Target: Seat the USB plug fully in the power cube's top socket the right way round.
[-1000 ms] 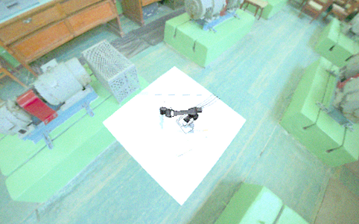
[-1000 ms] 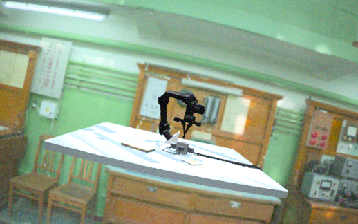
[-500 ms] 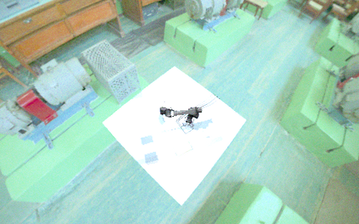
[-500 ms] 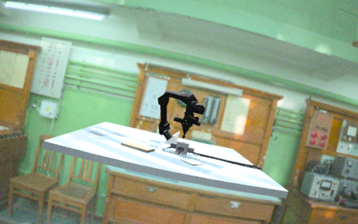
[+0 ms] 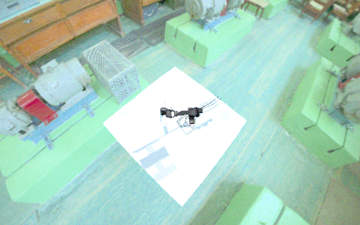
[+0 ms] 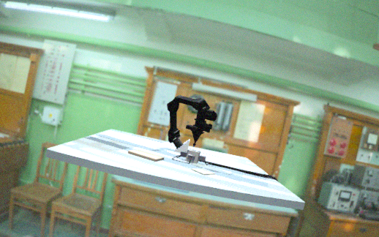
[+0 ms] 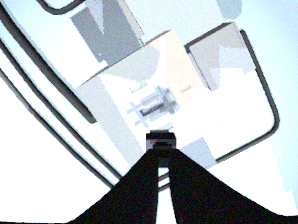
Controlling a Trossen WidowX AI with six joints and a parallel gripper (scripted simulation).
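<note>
Right now the dark USB plug is 20 mm below my gripper tip. Round my gripper tip: USB socket: 70 mm below, 10 mm to the left.
</note>
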